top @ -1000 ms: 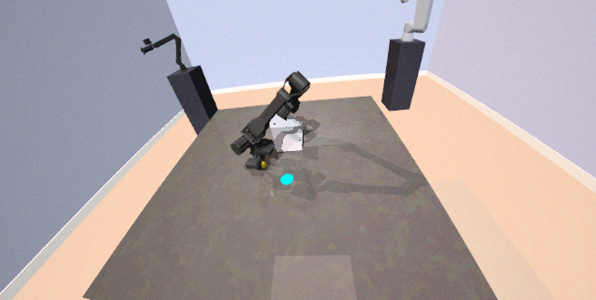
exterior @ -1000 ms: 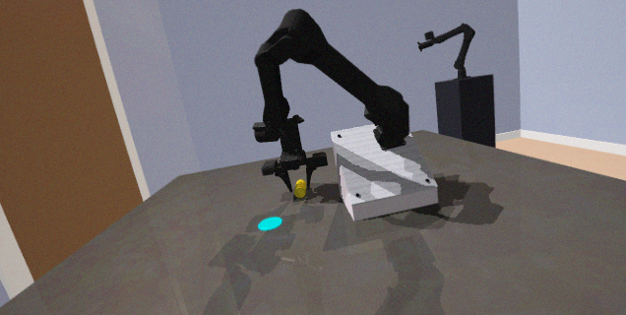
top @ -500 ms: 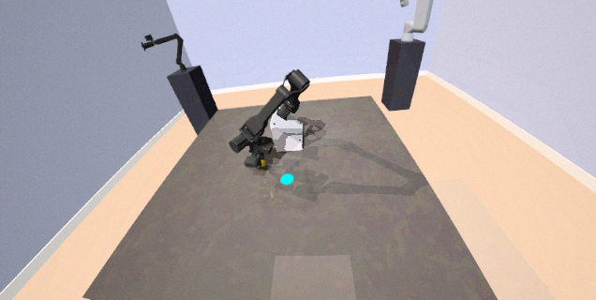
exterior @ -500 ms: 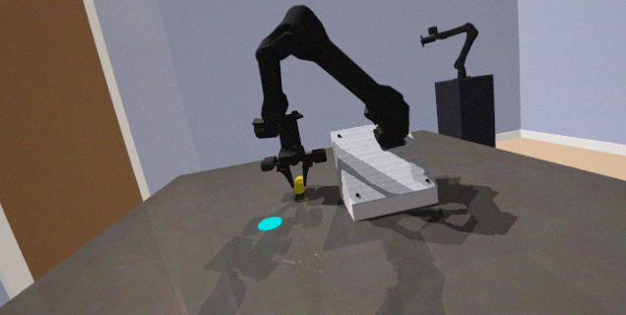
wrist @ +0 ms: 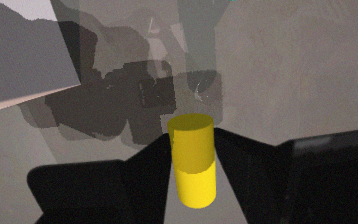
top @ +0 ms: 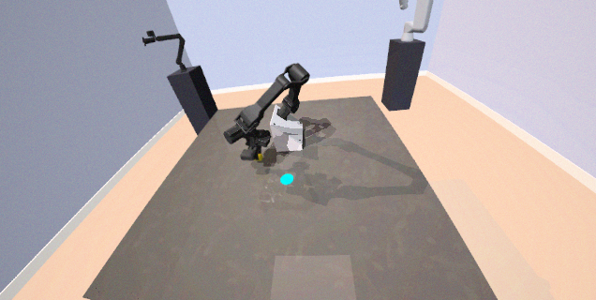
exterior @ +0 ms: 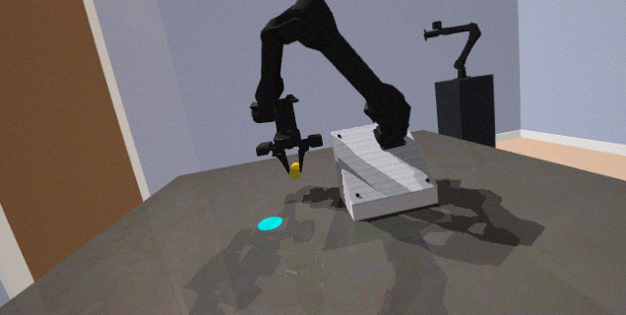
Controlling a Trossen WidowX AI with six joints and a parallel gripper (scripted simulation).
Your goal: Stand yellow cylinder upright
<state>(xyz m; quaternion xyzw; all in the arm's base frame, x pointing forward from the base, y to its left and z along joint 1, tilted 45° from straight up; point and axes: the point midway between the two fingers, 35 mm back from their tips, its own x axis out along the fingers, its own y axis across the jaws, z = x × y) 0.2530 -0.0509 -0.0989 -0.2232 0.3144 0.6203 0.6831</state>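
Now: gripper tip 130 mm to the right of the cyan circle, 80 mm short of it and 70 mm above it. The rest, counted from my gripper tip: yellow tall cylinder (20 mm to the right).
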